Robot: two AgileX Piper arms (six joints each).
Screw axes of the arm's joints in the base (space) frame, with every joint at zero. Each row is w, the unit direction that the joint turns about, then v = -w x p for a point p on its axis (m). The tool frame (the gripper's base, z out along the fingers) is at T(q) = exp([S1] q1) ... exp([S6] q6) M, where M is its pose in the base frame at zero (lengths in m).
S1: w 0 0 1 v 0 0 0
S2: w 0 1 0 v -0.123 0 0
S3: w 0 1 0 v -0.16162 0 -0.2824
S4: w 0.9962 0 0.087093 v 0 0.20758 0
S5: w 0 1 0 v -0.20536 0 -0.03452
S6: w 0.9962 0 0.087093 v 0 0.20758 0
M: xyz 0.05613 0 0.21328 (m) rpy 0 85.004 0 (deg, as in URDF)
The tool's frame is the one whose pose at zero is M.
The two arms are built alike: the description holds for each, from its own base.
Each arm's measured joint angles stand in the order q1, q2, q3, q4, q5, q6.
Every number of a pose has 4 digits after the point.
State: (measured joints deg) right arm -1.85 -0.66 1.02 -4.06 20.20 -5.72; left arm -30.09 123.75 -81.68 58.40 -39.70 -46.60
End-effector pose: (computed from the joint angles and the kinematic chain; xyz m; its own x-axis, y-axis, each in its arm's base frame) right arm 0.0529 -0.0039 0.1762 -0.2729 -0.1568 -0.9492 0.0108 0.9861 -0.1660; left arm 0.3875 -0.2818 0.1848 -0.1294 0.1554 -0.9793 0.8921 0.4495 -0.0466
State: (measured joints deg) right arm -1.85 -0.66 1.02 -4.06 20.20 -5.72; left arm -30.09 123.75 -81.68 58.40 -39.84 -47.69
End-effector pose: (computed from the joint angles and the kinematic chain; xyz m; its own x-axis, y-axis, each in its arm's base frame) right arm 0.0529 -0.0039 0.1762 -0.2729 -0.1568 -0.9492 0.0108 0.9861 -0.1660; left arm 0.3874 -0.2819 0.1850 -0.1457 0.1454 -0.9786 0.8902 0.4508 -0.0656
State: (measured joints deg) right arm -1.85 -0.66 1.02 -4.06 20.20 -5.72; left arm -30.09 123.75 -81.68 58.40 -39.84 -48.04
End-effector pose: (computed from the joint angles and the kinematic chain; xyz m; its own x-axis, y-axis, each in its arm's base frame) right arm 0.0529 -0.0039 0.1762 -0.2729 -0.1568 -0.9492 0.0108 0.9861 -0.1660; left arm 0.3874 -0.2819 0.1850 -0.1511 0.1426 -0.9782 0.8893 0.4516 -0.0715
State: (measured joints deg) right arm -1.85 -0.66 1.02 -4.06 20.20 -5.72; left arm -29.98 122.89 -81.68 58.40 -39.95 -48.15
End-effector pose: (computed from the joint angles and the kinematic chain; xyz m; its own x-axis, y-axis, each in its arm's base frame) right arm 0.0529 -0.0039 0.1762 -0.2729 -0.1568 -0.9492 0.0108 0.9861 -0.1660; left arm 0.3870 -0.2807 0.1922 -0.1398 0.1330 -0.9812 0.8897 0.4518 -0.0655
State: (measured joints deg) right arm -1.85 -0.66 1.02 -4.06 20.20 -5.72; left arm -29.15 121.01 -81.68 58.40 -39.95 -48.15
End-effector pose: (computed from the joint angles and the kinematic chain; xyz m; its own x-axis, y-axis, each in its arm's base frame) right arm 0.0529 -0.0039 0.1762 -0.2729 -0.1568 -0.9492 0.0108 0.9861 -0.1660; left arm 0.3888 -0.2738 0.2078 -0.1135 0.1152 -0.9868 0.8847 0.4638 -0.0476
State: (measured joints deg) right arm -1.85 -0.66 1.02 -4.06 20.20 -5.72; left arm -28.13 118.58 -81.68 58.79 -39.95 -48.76
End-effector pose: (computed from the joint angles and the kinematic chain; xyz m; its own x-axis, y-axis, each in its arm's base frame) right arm 0.0529 -0.0039 0.1762 -0.2729 -0.1568 -0.9492 0.0108 0.9861 -0.1660; left arm 0.3898 -0.2651 0.2275 -0.0848 0.0936 -0.9920 0.8785 0.4767 -0.0301
